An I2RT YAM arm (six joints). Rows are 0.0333 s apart.
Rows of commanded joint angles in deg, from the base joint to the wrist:
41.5 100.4 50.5 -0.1 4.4 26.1
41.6 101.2 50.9 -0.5 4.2 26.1
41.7 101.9 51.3 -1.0 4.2 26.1
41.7 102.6 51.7 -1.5 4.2 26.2
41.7 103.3 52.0 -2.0 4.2 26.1
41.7 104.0 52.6 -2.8 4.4 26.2
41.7 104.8 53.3 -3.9 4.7 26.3
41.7 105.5 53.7 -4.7 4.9 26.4
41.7 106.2 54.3 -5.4 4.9 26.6
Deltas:
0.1 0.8 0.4 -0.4 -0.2 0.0
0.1 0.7 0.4 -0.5 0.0 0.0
0.0 0.7 0.4 -0.5 0.0 0.1
0.0 0.7 0.3 -0.5 0.0 -0.1
0.0 0.7 0.6 -0.8 0.2 0.1
0.0 0.8 0.7 -1.1 0.3 0.1
0.0 0.7 0.4 -0.8 0.2 0.1
0.0 0.7 0.6 -0.7 0.0 0.2

